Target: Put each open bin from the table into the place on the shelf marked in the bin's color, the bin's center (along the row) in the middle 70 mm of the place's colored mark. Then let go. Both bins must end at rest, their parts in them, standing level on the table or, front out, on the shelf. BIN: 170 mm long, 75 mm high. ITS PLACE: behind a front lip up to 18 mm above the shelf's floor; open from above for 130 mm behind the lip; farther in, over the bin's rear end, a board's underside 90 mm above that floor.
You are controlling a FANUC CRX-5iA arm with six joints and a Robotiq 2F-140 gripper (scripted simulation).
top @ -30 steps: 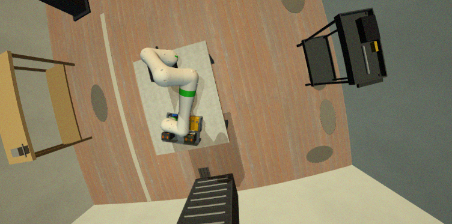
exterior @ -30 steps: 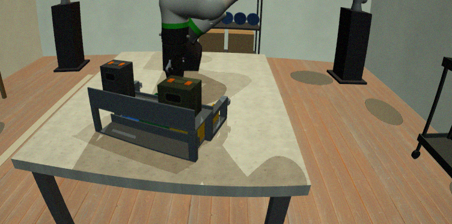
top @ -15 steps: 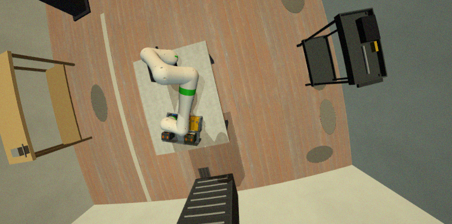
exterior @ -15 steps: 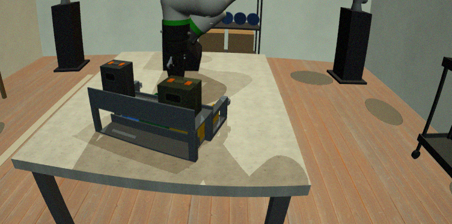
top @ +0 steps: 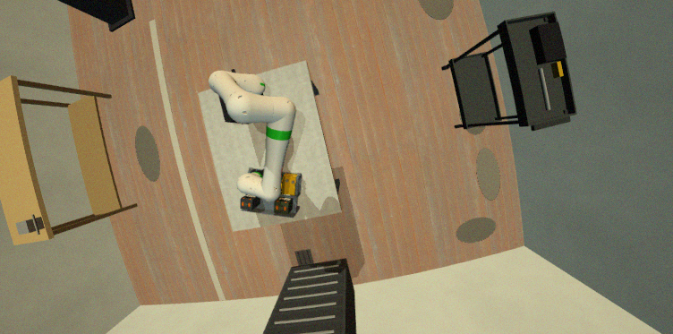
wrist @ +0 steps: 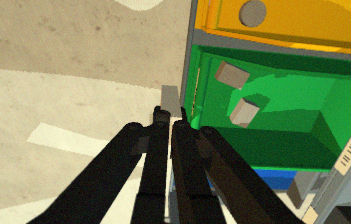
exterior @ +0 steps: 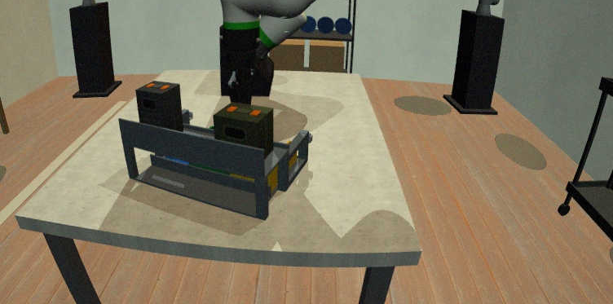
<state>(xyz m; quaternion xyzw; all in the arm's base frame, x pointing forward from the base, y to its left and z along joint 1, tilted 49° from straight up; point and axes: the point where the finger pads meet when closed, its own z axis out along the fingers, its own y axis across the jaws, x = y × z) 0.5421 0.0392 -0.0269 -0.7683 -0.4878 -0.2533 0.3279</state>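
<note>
My hand is 10 cm short of the green bin, 4 cm to the left of it and 3 cm above it. Also, from my hand: yellow bin 15 cm ahead, 6 cm to the left, 3 cm below.
</note>
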